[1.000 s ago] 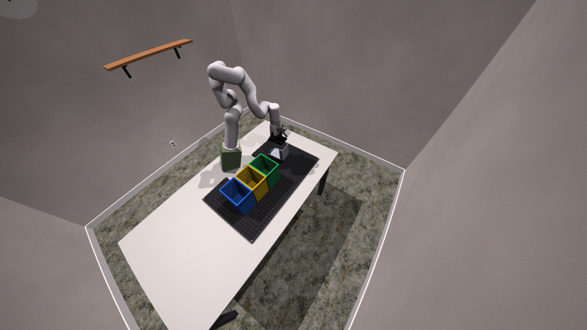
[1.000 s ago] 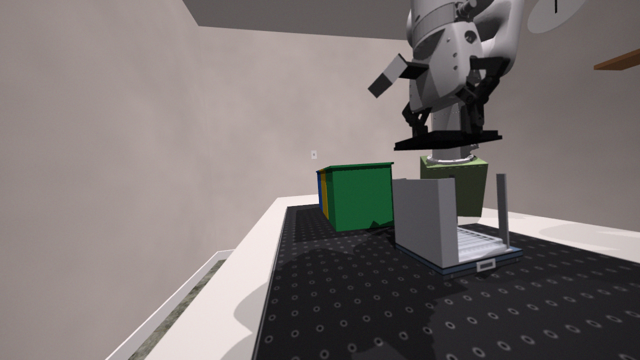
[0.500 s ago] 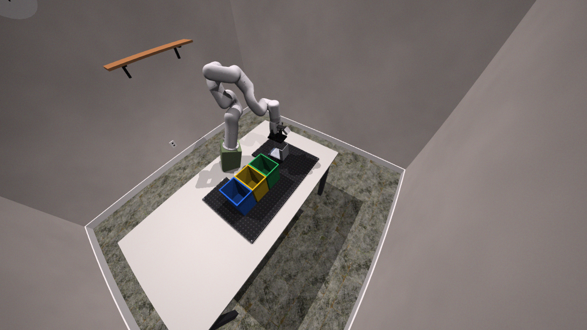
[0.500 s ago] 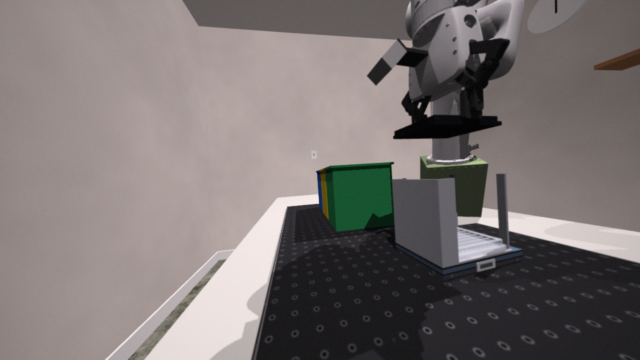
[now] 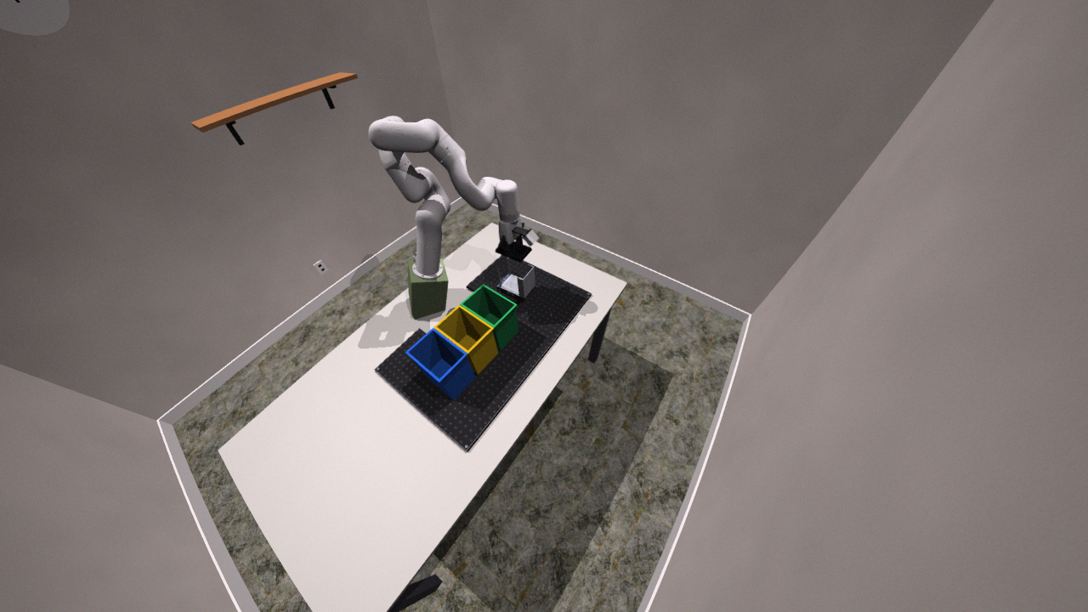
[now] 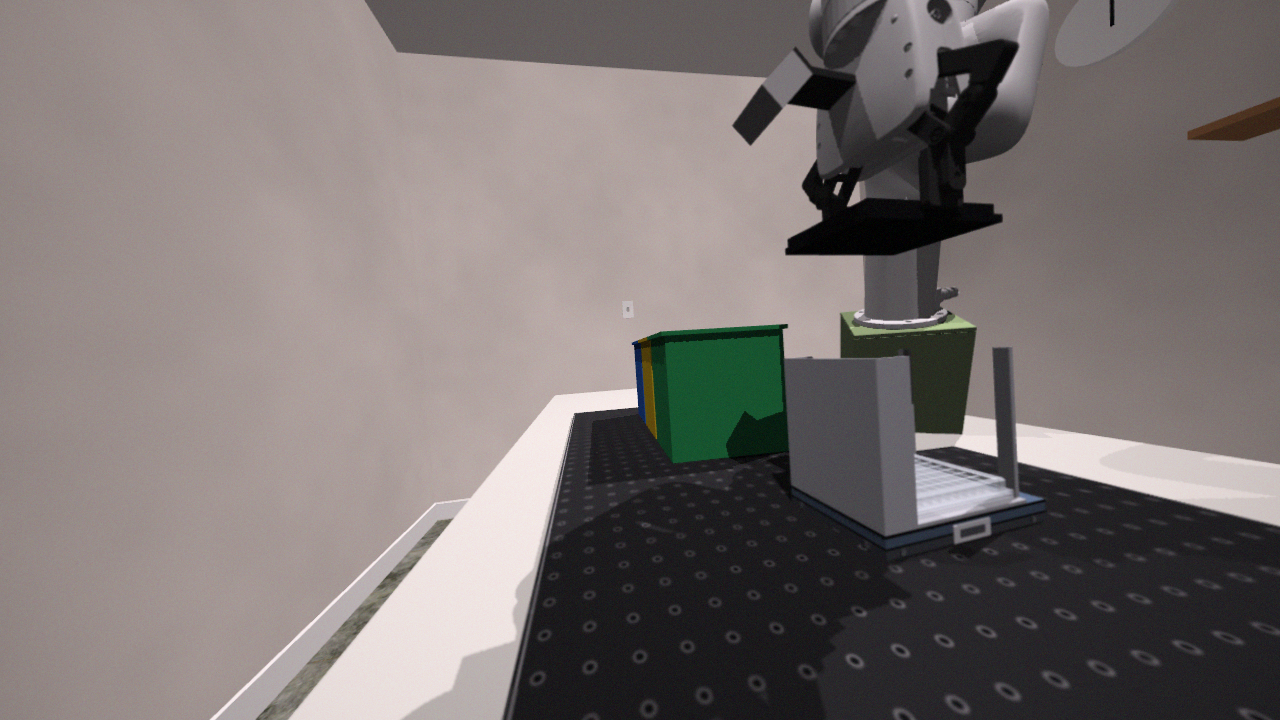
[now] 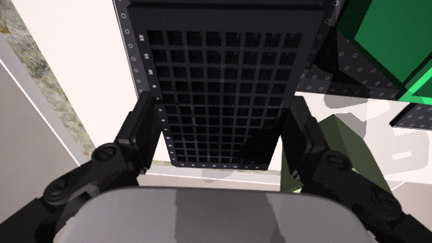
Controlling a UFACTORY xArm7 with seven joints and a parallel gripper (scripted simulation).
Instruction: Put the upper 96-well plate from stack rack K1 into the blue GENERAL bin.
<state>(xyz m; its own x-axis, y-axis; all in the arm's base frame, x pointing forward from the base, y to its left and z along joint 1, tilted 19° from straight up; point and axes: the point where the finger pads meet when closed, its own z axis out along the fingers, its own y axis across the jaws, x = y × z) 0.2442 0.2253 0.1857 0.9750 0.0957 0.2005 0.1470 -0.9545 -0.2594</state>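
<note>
Now: the blue bin 90 mm ahead of my hand, 500 mm to the right of it and 170 mm below it. Also, from my hand: thin rack post 70 mm behind, 30 mm to the left, 170 mm below; then grey rack wall 70 mm ahead, 10 mm to the left, 170 mm below; then black 96-well plate 10 mm below.
</note>
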